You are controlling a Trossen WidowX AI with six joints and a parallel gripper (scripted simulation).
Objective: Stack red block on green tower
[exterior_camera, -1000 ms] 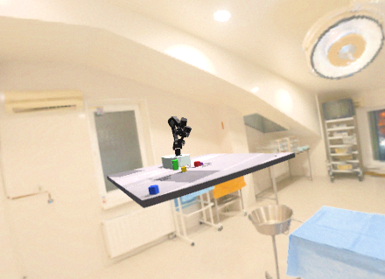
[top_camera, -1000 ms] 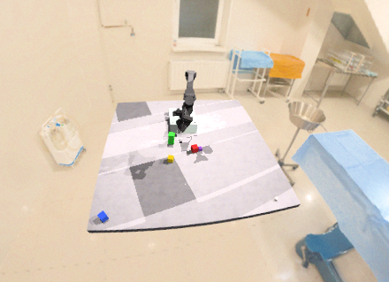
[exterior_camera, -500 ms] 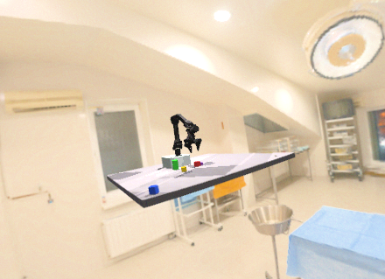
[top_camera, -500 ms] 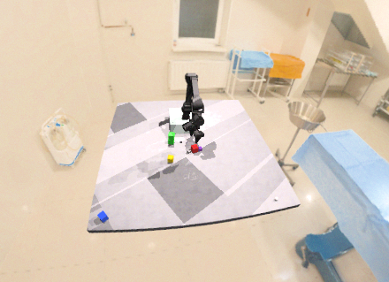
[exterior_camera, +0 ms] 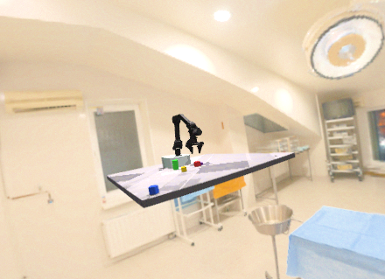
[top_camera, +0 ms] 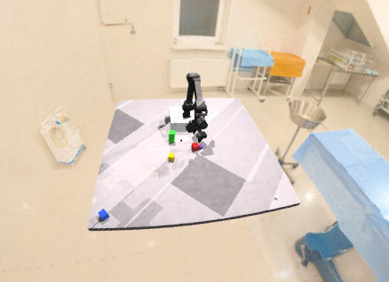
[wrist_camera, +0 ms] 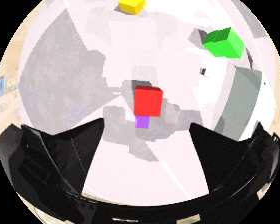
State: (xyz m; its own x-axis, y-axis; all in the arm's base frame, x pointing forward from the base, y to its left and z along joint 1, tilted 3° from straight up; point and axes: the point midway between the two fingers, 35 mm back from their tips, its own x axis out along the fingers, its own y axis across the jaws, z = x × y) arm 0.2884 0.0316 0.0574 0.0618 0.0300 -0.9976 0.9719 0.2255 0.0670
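Now: gripper tip 9 cm above the red block. From my gripper tip the other things lie so: yellow block (8 cm ahead, 18 cm to the right, 9 cm below); blue block (49 cm ahead, 59 cm to the right, 9 cm below); purple block (1 cm behind, 4 cm to the left, 10 cm below).
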